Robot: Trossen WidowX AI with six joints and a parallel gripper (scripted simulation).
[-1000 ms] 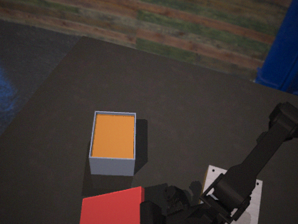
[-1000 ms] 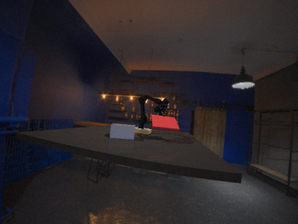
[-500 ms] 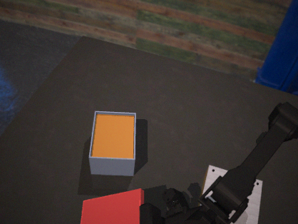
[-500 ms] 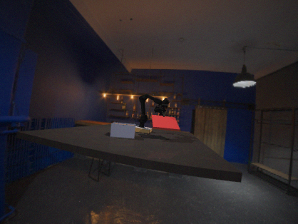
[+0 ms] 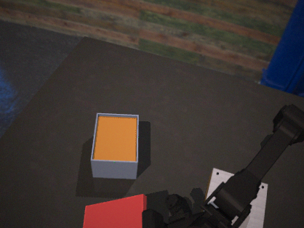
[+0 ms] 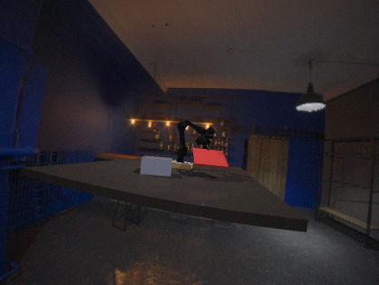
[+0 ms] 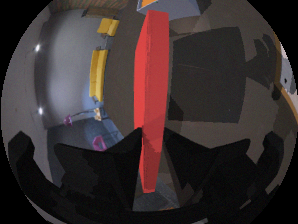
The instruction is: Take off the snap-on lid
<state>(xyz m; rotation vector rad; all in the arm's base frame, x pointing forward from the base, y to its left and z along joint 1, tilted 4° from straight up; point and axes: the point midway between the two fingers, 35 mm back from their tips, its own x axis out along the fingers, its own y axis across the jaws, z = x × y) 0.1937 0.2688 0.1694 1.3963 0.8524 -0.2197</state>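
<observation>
My gripper tip is 7 cm short of the red lid, 3 cm to the right of it and 4 cm above it. The rest, counted from my gripper tip: grey-blue storage box (21 cm ahead, 30 cm to the right, 13 cm below).
</observation>
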